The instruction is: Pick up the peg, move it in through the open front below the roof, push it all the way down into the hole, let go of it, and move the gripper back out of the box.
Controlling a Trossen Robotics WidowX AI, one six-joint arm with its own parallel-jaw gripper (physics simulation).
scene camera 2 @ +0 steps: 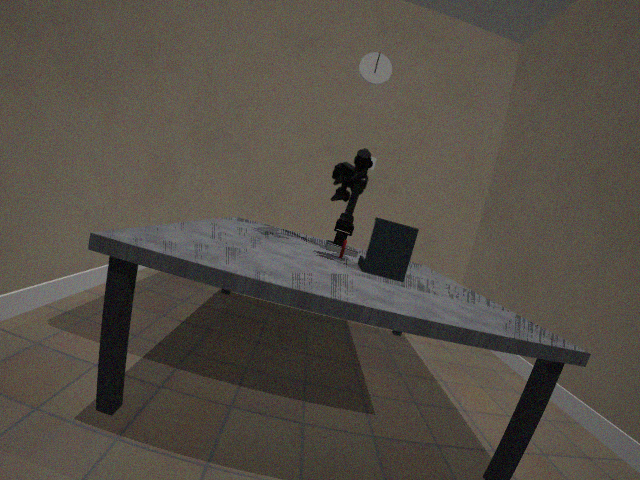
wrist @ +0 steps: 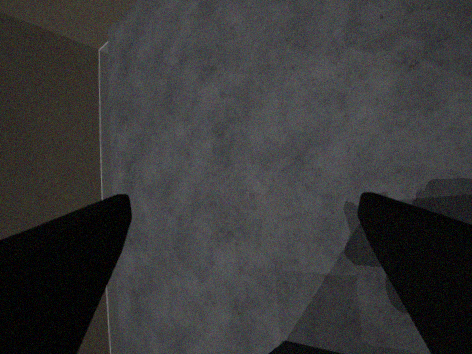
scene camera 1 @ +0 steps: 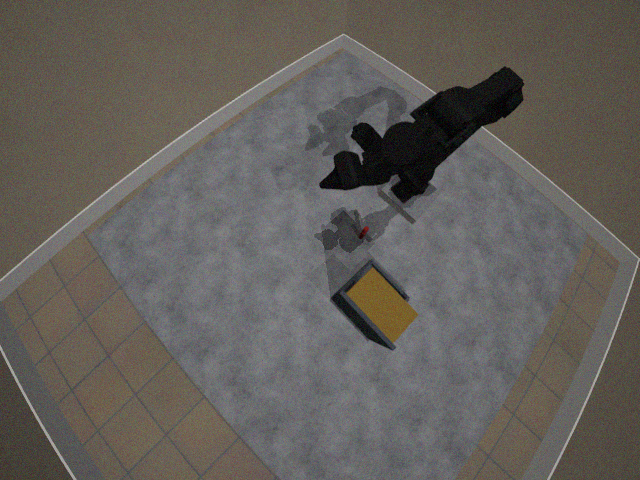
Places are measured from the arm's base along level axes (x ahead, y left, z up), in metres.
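Pixels of known places: gripper, between the fingertips: [scene camera 2: 332, 192] [wrist: 246, 204] [scene camera 1: 332, 184]; arm's base, origin of its link: [scene camera 2: 338, 244] [scene camera 1: 403, 191].
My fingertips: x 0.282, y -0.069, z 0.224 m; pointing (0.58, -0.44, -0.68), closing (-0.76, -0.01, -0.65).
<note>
For each thing: its middle in the pictures, then the offset to it from my fingertips. "spot": a spot on its surface instead. Level surfaces: height alone.
- small red peg, middle of its body: [scene camera 1: 363, 233] [scene camera 2: 343, 249] dx -0.071, dy +0.098, dz -0.217 m
- dark side panel, a spot on its surface: [scene camera 2: 390, 250] spot: dx +0.118, dy +0.268, dz -0.157 m
- grey table, height of its surface: dz -0.257 m
A small red peg [scene camera 1: 363, 232] [scene camera 2: 342, 249] stands on the table between the arm's base and the box. The box has a yellow roof [scene camera 1: 381, 304] and dark grey-blue walls; one dark side panel [scene camera 2: 390, 250] faces scene camera 2. The hole under the roof is hidden. My gripper [scene camera 1: 334, 173] [scene camera 2: 334, 189] [wrist: 246, 204] is open and empty, held high above the table. In scene camera 1 it appears up and left of the peg. Neither peg nor box shows in the wrist view.
The grey table [scene camera 1: 232, 310] [scene camera 2: 248, 268] carries the arm's base plate [scene camera 1: 397, 207], close to the peg on the side away from the box. The arm's dark links rise above the base. Shadows of the arm fall around the peg and between it and the box.
</note>
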